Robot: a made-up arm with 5 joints.
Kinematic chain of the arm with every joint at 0, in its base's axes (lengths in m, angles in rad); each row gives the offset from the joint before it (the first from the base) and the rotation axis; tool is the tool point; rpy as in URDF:
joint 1: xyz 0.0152 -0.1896 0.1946 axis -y
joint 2: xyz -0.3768 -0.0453 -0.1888 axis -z
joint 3: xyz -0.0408 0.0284 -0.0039 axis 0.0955 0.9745 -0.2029
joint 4: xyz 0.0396 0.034 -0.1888 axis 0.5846 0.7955 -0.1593
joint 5: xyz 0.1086 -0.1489 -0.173 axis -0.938 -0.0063 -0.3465
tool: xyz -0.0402 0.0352 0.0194 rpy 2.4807 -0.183 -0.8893
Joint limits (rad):
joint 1: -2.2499..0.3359
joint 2: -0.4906..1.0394
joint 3: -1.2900..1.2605
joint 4: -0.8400..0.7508
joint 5: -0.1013..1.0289
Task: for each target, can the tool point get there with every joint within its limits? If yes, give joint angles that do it. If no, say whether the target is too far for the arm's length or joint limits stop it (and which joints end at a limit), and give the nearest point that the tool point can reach.
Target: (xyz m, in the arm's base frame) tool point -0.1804 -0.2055 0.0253
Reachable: yes | joints -0.6821 -0.1189 -1.0594 -0.0624 0.4543
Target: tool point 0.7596 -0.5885 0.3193
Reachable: no: joint limits stop it (at a limit: joint 1, joint 2, joint 3, joint 4, joint 5) | nearest point 0.1540 -0.4554 0.4125 | short by 0.627 m
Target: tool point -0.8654 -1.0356 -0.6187
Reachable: no: too far | nearest point -0.6021 -0.3819 -0.3755 | short by 0.746 m
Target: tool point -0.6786 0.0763 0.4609
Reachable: yes | joints -0.9673 0.6446 1.0350 0.6146 0.8000
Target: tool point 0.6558 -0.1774 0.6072
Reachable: no: joint limits stop it (at a limit: joint 1, joint 3, joint 4, joint 5) | nearest point 0.2642 -0.1680 0.9964 | short by 0.552 m
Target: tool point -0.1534 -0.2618 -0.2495
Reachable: yes | joints -0.1316 0.1987 -0.8186 0.5544 0.7369
